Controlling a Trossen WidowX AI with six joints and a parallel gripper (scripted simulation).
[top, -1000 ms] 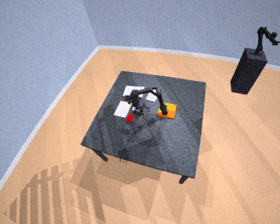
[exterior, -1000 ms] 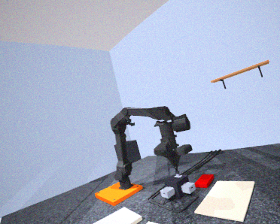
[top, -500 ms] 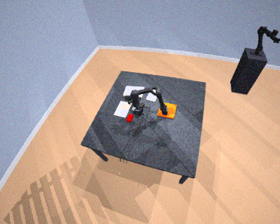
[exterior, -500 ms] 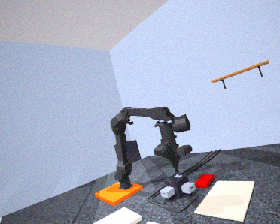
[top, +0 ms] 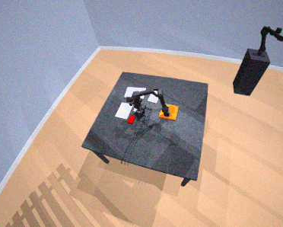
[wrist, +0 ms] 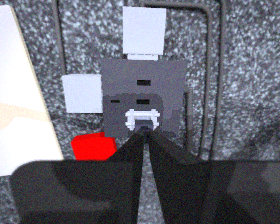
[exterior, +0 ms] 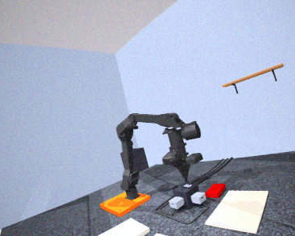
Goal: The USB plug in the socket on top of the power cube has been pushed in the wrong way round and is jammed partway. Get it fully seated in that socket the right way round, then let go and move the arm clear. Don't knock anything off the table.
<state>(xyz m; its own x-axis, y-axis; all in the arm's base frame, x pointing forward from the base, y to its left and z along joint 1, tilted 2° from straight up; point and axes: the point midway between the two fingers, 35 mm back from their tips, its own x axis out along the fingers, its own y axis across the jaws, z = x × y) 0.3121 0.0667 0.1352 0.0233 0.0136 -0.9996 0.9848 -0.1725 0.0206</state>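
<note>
Right now my gripper tip is 2 cm above the USB plug. From my gripper tip the other things lie so: red block: 10 cm below, 9 cm to the left, 8 cm ahead; then sheet: 21 cm ahead, 11 cm below, 2 cm to the right; then USB socket: 4 cm below.
</note>
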